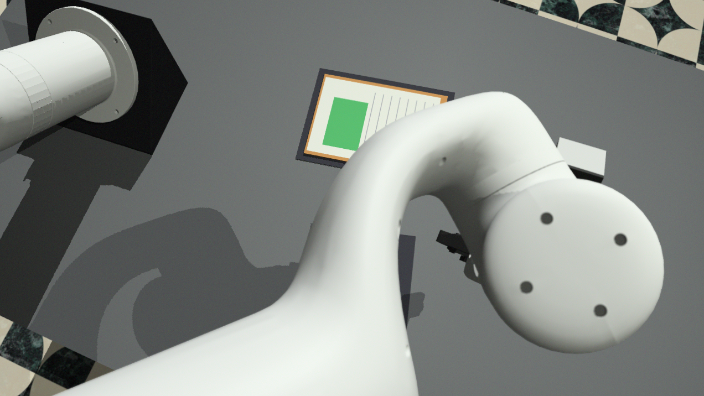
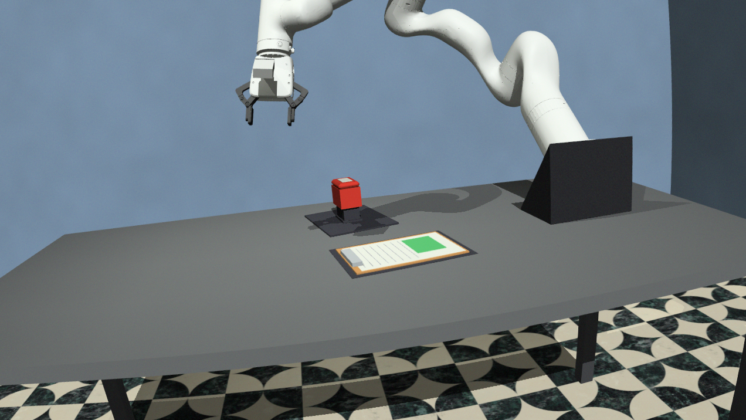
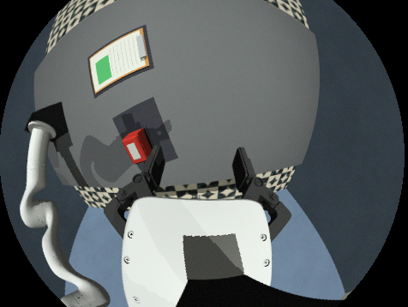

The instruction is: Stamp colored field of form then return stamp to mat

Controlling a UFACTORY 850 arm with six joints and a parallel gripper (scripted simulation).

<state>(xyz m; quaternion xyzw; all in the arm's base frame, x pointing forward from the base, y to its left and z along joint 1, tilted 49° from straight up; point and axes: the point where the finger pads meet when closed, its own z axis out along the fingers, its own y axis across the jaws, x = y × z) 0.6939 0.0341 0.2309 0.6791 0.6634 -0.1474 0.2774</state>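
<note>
Now: the red stamp 170 mm behind my hand, 50 mm to the right of it and 220 mm below it. From my hand the other things lie so: dark mat (170 mm behind, 50 mm to the right, 270 mm below); black base (170 mm behind, 50 mm to the right, 250 mm below); form (200 mm behind, 250 mm to the left, 270 mm below).
</note>
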